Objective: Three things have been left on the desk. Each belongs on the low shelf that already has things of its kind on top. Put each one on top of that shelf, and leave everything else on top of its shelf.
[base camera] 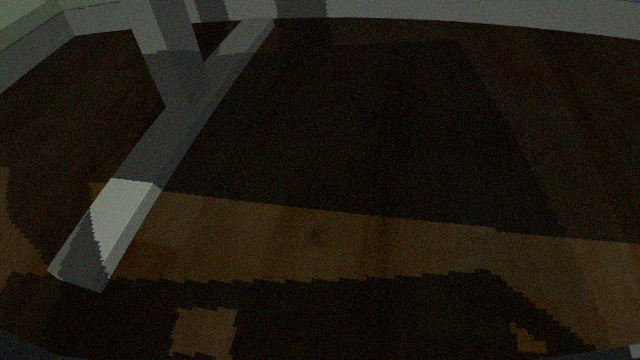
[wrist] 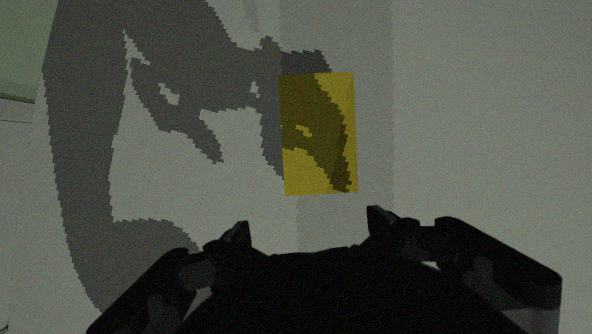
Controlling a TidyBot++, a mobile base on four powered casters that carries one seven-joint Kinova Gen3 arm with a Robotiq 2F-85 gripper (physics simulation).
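Places are measured from the arm's base along level axes (x ahead, y left, z up), in centimetres.
Where they show: gripper, fingertip midpoint: [wrist: 308, 226].
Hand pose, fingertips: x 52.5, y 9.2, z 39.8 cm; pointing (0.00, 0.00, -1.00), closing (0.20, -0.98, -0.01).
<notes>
Each offset is from my fingertips to the top centre of the thing. "spot": to the spot under its first point. Level surfaces: height alone.
A yellow block @(dx +6.8, dy -0.4, dz -2.9 cm) [wrist: 320, 135] lies on the pale desk top @(dz -7.4 cm) [wrist: 480, 125] in the wrist view, a little above the middle, with its long side running up the picture. The gripper's shadow falls across much of it. My gripper [wrist: 308, 226] is open and empty at the bottom of the wrist view. The block shows beyond the fingertips, roughly in line with the gap between them and apart from both. The gripper does not show in the base camera view. The other two things and the low shelves do not show in either view.
In the base camera view a grey desk foot bar [base camera: 160, 135] with an upright leg @(spot: dx +6.5, dy +15.7, dz -67.1 cm) [base camera: 182, 50] stands at the left on the brown wood floor @(dz -79.4 cm) [base camera: 310, 235]. A pale wall base [base camera: 450, 12] runs along the back. The desk's edge shows at the left of the wrist view.
</notes>
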